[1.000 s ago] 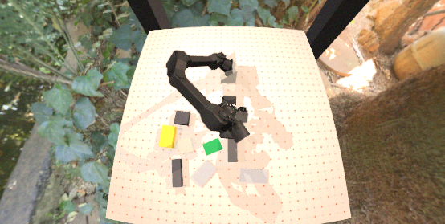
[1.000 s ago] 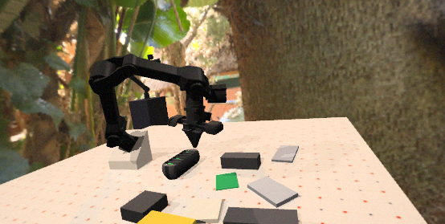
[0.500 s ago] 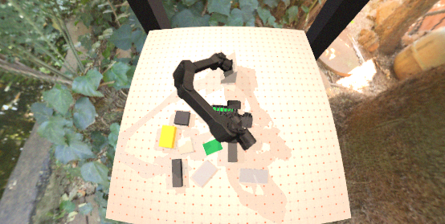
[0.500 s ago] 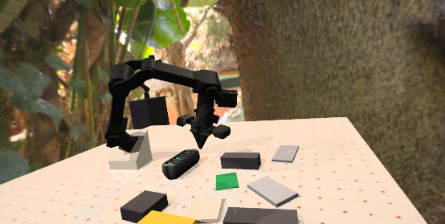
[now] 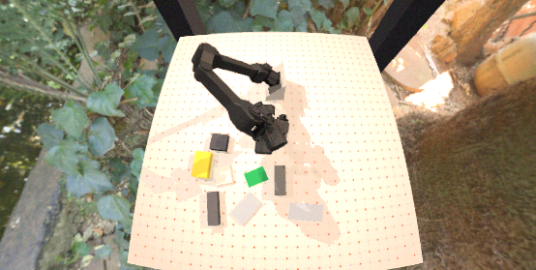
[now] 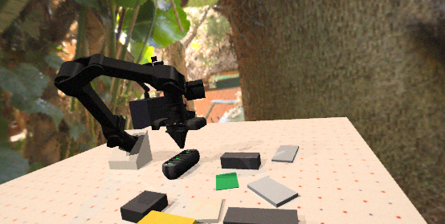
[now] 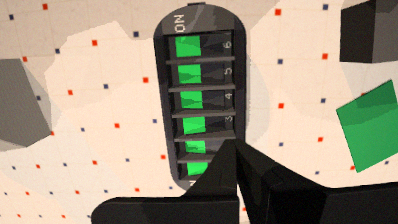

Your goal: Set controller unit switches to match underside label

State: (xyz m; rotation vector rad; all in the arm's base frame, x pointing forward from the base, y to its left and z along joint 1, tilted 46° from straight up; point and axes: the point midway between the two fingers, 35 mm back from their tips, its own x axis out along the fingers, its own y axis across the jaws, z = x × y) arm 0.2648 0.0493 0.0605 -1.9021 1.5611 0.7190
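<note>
Now: gripper tip 17 cm short of the dark block, 8 cm to the right of it and 6 cm above it. The rest, counted from my gripper tip: yellow block 15 cm ahead, 27 cm to the right, 6 cm below; then cream tile 18 cm ahead, 17 cm to the right, 8 cm below; then green tile 17 cm ahead, 3 cm to the right, 8 cm below.
</note>
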